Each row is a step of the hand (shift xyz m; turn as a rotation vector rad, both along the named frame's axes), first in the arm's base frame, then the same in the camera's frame.
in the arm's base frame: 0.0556 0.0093 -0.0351 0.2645 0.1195 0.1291
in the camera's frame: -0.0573 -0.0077 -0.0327 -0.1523 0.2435 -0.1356
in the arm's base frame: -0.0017 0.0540 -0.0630 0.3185 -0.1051 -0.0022
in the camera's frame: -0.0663 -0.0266 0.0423 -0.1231 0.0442 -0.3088
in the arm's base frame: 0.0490 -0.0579 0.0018 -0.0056 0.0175 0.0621
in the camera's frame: 0.0071 -0.0114 -0.0747 0.0274 0.0579 0.0095
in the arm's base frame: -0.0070 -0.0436 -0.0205 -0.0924 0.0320 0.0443
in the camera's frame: 0.0186 -0.0399 -0.0209 0.0591 0.0239 0.0863
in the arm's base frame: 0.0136 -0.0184 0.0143 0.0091 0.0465 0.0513
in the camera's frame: 0.0110 0.0071 -0.0236 -0.0044 0.0673 0.0182
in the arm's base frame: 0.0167 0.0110 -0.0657 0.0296 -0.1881 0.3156
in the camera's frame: -0.0528 -0.0439 0.0008 0.2707 0.1793 -0.1745
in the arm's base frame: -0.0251 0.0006 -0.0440 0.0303 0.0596 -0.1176
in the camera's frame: -0.0103 -0.0436 0.0237 -0.1186 -0.0593 0.0270
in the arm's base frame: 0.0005 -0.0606 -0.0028 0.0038 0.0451 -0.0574
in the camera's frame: 0.0342 -0.0311 -0.0393 -0.0610 -0.0246 0.0318
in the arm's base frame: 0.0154 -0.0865 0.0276 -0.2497 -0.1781 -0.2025
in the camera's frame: 0.0579 -0.0139 -0.0702 0.1377 -0.3276 0.0937
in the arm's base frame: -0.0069 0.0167 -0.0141 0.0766 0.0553 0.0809
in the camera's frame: -0.0138 -0.0057 0.0174 -0.0322 0.1163 -0.0301
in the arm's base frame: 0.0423 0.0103 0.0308 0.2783 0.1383 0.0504
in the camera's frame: -0.0135 0.0431 -0.0284 -0.2154 0.1918 -0.1263
